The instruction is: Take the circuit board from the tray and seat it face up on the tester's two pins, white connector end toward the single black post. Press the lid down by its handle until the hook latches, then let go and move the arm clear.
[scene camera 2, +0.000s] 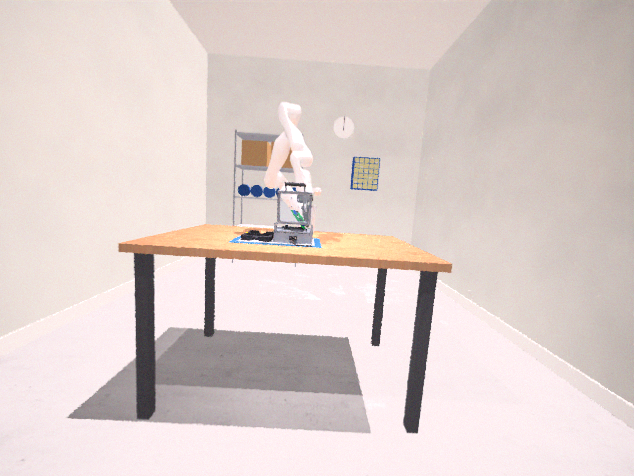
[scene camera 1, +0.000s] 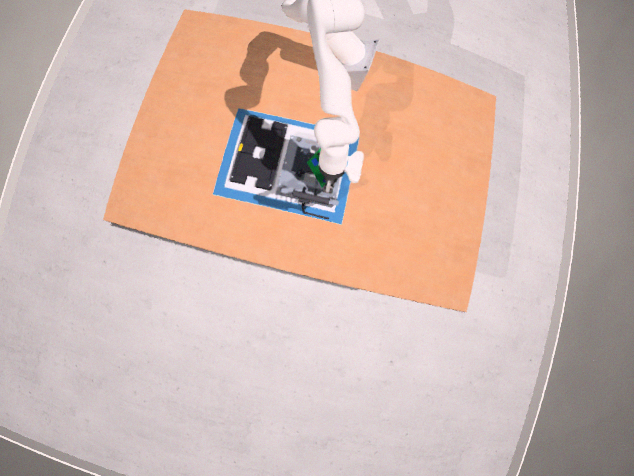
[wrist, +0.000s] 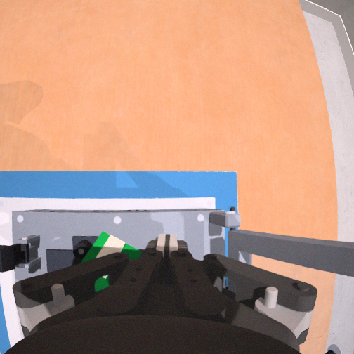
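Seen in the pictures: gripper, between the fingertips: (scene camera 2: 307, 228) (scene camera 1: 330, 185); arm's base, origin of its link: (scene camera 1: 353, 55).
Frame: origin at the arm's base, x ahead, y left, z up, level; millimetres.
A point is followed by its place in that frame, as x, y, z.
Observation:
The green circuit board (scene camera 1: 314, 164) (scene camera 2: 297, 215) (wrist: 102, 242) is over the grey tester (scene camera 2: 281, 235) @[510, -29, -76] (wrist: 145, 219). In scene camera 2 it is tilted steeply, not flat; its white connector end shows in the wrist view beside the round black post (wrist: 81, 250). My gripper (wrist: 167, 245) is shut and empty, low over the tester at the board's side; its fingers hide part of the board. I cannot tell whether they touch it. The pins are hidden. The tester's lid (scene camera 2: 278, 207) @[530, -44, 49] stands upright and open, with its black handle (scene camera 1: 316, 215) (scene camera 2: 294, 184) @[550, 25, 151] at the top.
The black tray (scene camera 1: 249, 138) @[375, -207, -98] (scene camera 2: 250, 236) @[518, -169, -91] lies beside the tester on a blue-edged mat (scene camera 1: 223, 185) @[542, -228, -114] (wrist: 60, 183). A grey lid bar (wrist: 295, 248) runs right of the gripper in the wrist view. A black part (wrist: 11, 258) stands at the tester's opposite end. The wooden table (scene camera 1: 409, 220) @[437, 362, -116] surrounds the mat.

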